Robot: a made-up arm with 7 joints.
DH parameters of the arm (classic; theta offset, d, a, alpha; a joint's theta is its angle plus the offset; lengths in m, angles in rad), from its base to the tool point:
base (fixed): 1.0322 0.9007 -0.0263 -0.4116
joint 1: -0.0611 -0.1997 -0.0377 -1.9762
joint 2: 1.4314 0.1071 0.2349 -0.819
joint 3: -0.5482 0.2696 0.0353 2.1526
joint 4: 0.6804 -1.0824 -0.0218 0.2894
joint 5: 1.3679 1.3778 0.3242 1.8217
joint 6: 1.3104 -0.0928 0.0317 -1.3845
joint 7: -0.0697 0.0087 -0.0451 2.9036
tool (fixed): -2.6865 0.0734 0 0
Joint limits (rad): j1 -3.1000..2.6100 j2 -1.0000..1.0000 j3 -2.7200..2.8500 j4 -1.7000..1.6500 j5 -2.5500..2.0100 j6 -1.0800..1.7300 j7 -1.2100..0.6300
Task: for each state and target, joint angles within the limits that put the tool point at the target. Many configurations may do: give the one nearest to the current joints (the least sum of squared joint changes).
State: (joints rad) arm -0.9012 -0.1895 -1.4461 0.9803 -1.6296 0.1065 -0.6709
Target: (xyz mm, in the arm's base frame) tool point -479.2 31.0 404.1
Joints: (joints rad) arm -0.6265 -0.3220 -1.6814 1.1308 -1.3668 0.0945 -0.6960
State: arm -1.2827 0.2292 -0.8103 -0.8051 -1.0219 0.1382 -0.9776
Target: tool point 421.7 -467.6 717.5
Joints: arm -1.8789 -0.3431 -0.6330 -0.8918 -1.7821 0.2474 -0.9859
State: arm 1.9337 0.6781 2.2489 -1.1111 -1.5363 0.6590 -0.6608
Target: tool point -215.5 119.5 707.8
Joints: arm 2.1208 -0.0918 2.3760 -1.0945 -2.2486 0.6619 -0.5882
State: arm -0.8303 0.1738 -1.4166 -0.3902 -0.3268 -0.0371 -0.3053
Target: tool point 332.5 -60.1 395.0
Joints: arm -1.0563 0.6015 -0.8675 -0.9405 -1.1633 -0.0226 -0.2004
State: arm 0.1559 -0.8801 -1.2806 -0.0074 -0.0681 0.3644 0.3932
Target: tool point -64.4 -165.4 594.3
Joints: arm 0.0975 -1.0000 -1.3957 0.0373 -0.1299 0.2522 0.3644
